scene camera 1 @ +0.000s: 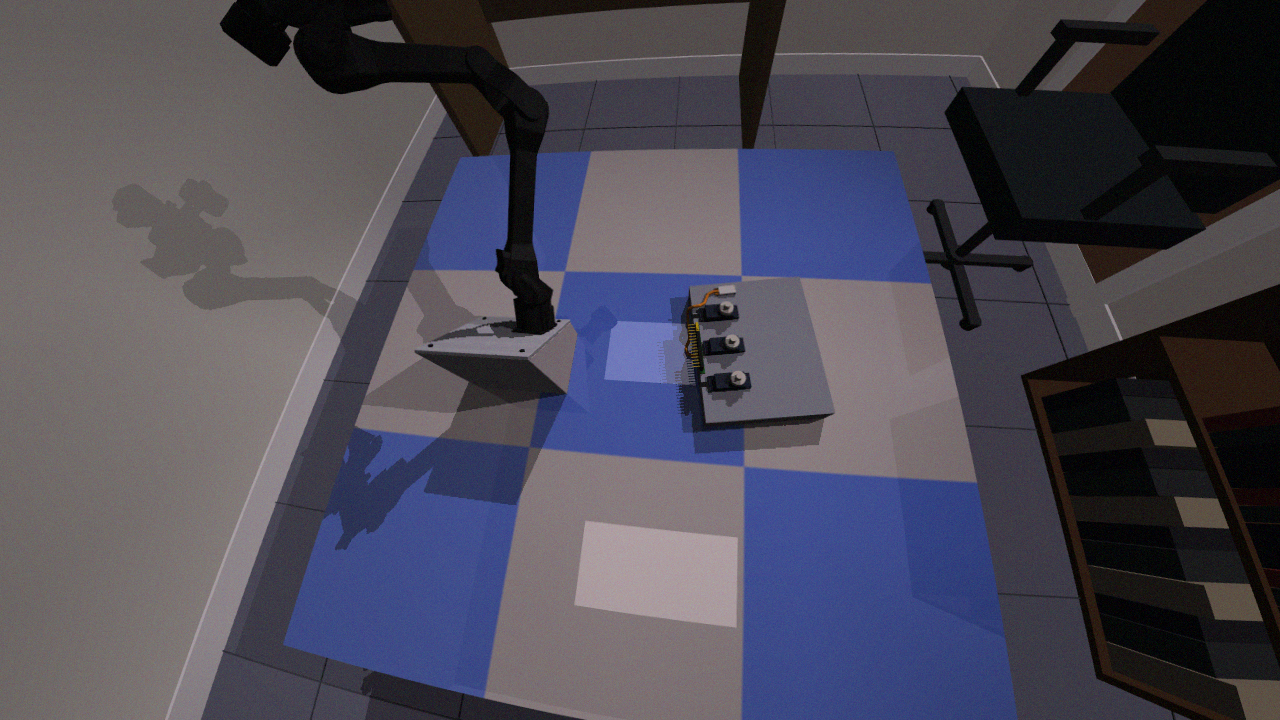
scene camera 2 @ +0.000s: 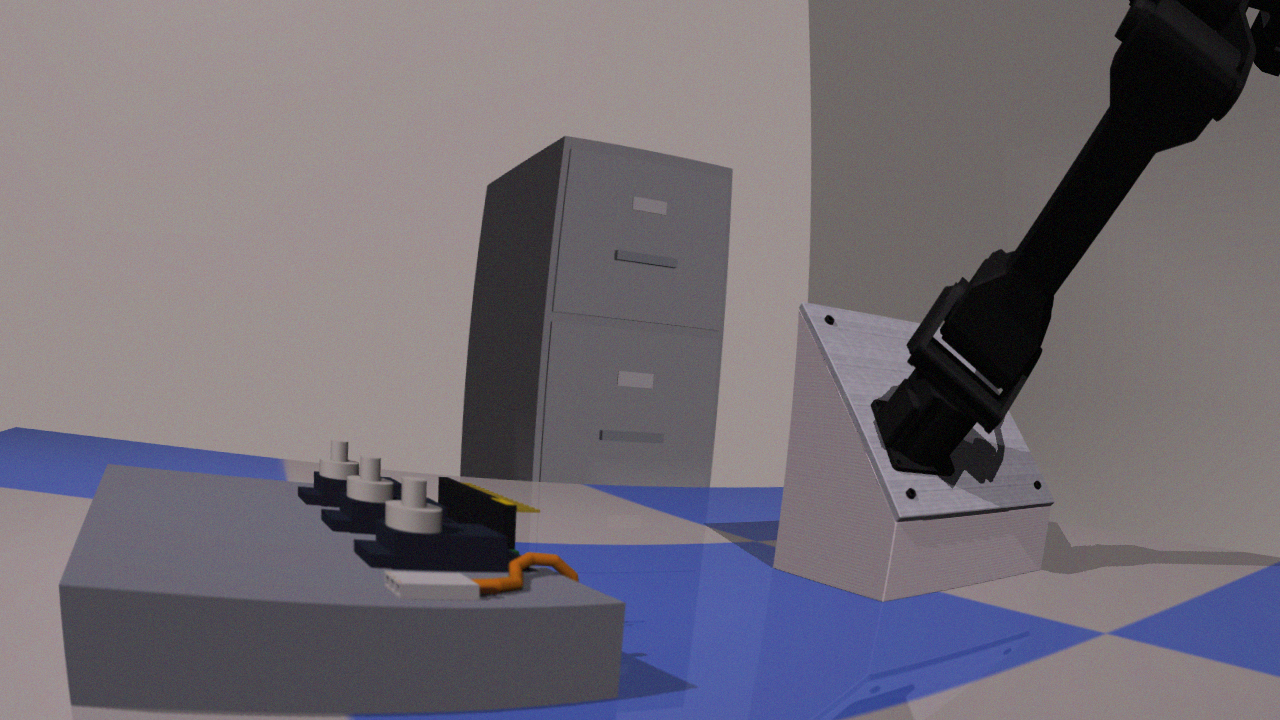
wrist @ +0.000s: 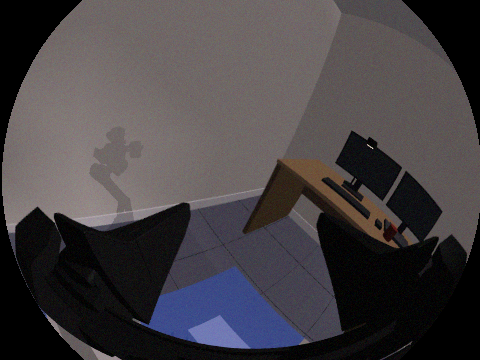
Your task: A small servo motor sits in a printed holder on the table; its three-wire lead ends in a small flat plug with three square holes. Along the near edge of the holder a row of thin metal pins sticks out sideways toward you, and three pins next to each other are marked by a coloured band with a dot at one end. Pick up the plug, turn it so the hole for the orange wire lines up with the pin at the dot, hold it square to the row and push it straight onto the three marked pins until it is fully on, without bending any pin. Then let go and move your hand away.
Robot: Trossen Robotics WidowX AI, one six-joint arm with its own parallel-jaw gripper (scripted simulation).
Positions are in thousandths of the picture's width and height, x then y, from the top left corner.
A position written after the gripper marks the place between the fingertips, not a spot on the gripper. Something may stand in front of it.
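Note:
There's a grey printed holder (scene camera 2: 143, 817) in view, and as for the gripper (wrist: 534, 601), it's open and holding nothing.

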